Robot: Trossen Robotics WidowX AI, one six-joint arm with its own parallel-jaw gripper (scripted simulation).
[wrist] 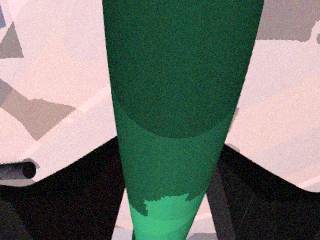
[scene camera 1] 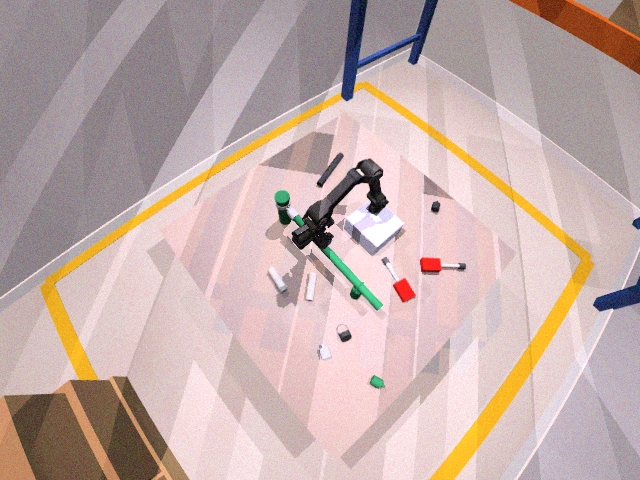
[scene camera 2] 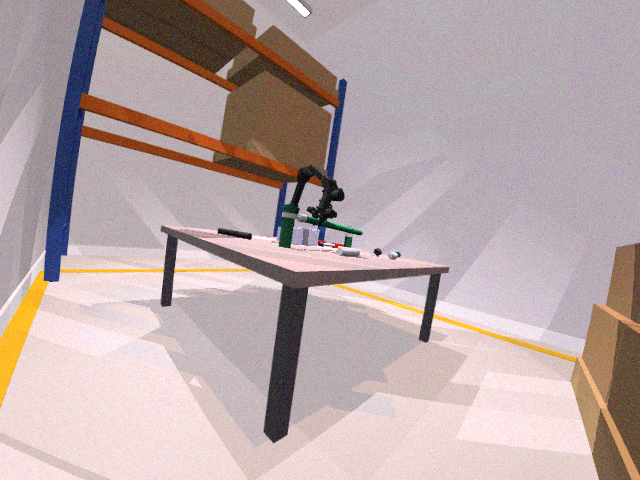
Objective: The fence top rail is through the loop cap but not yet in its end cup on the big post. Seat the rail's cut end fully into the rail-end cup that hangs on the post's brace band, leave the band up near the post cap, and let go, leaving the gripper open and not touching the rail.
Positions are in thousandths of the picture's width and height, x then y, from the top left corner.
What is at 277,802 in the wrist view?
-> My gripper.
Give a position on a top rail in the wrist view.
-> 548,335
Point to a top rail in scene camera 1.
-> At 537,559
